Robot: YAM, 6 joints.
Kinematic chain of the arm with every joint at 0, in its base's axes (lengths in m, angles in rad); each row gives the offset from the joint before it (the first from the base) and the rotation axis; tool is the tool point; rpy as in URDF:
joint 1: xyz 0 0 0.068 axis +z
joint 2: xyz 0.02 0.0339 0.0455 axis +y
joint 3: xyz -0.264 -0.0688 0 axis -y
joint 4: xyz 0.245 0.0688 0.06 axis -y
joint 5: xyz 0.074 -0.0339 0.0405 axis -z
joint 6: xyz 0.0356 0 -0.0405 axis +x
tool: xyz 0 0 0 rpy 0 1.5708 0
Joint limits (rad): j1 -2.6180..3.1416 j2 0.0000..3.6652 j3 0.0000..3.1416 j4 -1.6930..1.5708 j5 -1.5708..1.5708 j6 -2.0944..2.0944
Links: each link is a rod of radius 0.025 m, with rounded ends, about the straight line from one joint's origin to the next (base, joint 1, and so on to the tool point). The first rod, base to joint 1, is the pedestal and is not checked.
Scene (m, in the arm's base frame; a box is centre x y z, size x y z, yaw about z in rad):
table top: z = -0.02
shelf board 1: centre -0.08 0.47 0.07 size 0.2 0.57 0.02 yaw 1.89
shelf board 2: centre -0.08 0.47 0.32 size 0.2 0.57 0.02 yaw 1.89
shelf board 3: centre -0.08 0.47 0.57 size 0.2 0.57 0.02 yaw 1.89
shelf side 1: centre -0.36 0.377 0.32 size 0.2 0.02 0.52 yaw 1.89
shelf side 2: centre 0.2 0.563 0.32 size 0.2 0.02 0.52 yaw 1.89
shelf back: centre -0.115 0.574 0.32 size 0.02 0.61 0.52 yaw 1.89
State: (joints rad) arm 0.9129 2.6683 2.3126 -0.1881 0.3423 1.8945
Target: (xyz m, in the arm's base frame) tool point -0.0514 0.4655 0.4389
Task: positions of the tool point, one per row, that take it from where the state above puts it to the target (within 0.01 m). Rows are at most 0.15 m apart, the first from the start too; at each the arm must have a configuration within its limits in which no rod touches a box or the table.
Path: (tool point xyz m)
1: 0.3380 0.4548 0.2303
2: 0.2944 0.4300 0.3028
3: 0.2469 0.3921 0.3640
4: 0.1519 0.3748 0.4004
5: 0.0714 0.3336 0.4256
6: 0.0113 0.2760 0.4389
7: -0.0043 0.3432 0.4501
8: -0.0254 0.4074 0.4501
9: -0.0514 0.4655 0.4389

